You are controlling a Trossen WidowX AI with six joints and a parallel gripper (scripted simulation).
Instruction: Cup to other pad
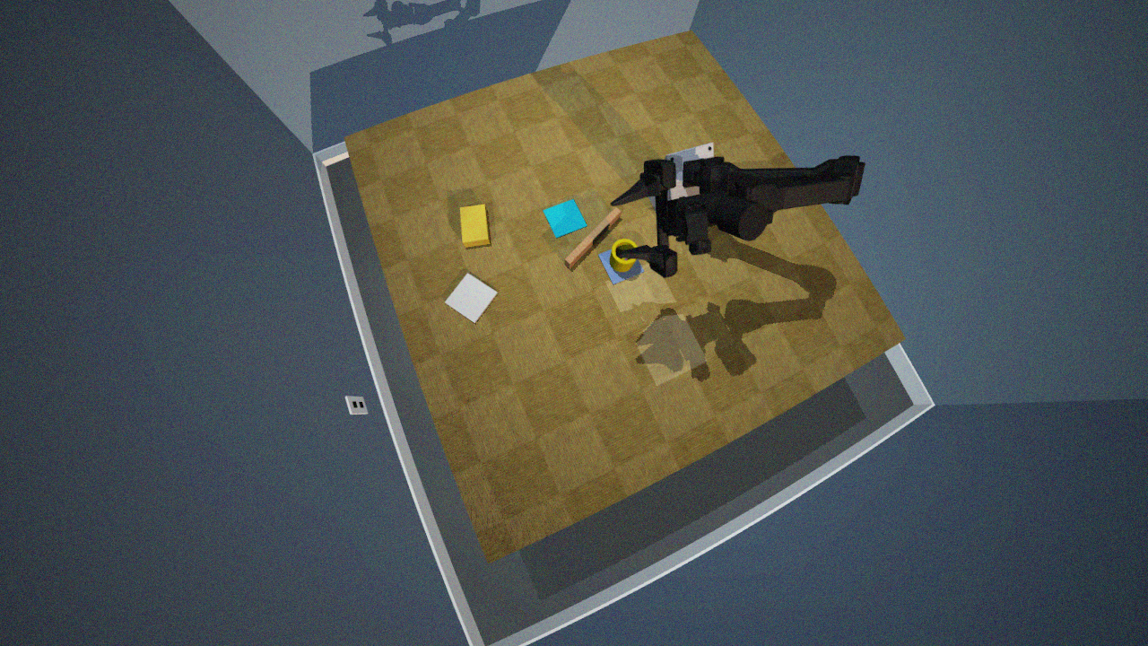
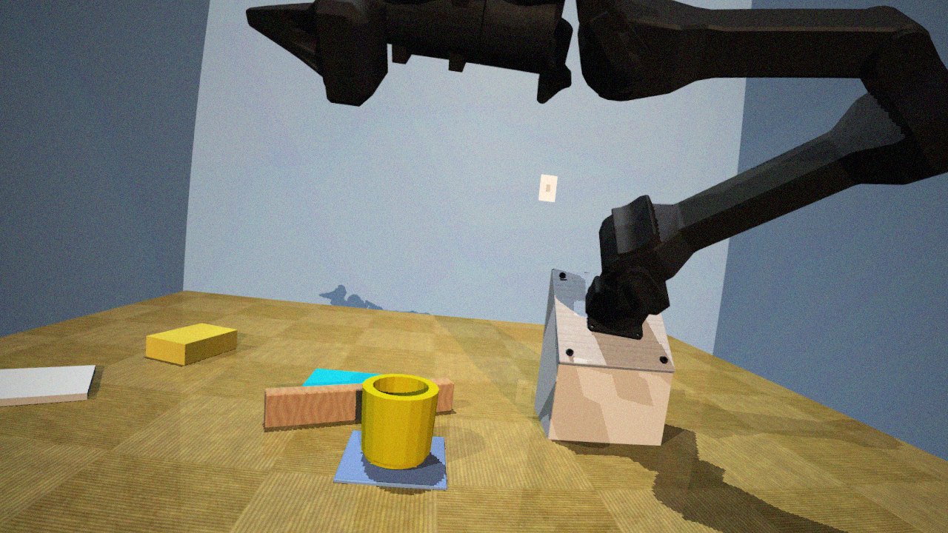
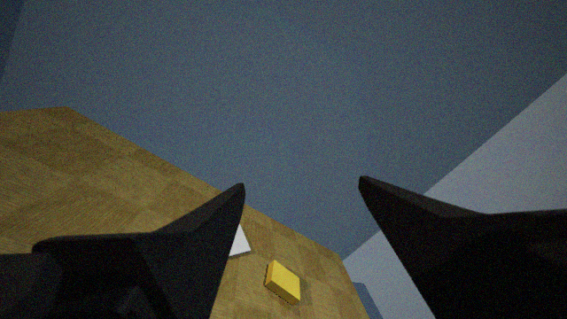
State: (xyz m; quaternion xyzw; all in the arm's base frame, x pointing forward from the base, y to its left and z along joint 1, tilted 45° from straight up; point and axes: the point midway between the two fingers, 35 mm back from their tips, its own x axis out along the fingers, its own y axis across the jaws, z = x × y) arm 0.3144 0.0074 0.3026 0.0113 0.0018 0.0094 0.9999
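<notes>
Right now my gripper tip is 34 cm above the yellow cup, 11 cm past it and 9 cm to the left of it. From my gripper tip the other things lie so: wooden bar 37 cm below, 17 cm to the right, 5 cm behind; teal pad 39 cm below, 26 cm to the right; white tile 37 cm below, 31 cm ahead, 10 cm to the right.
</notes>
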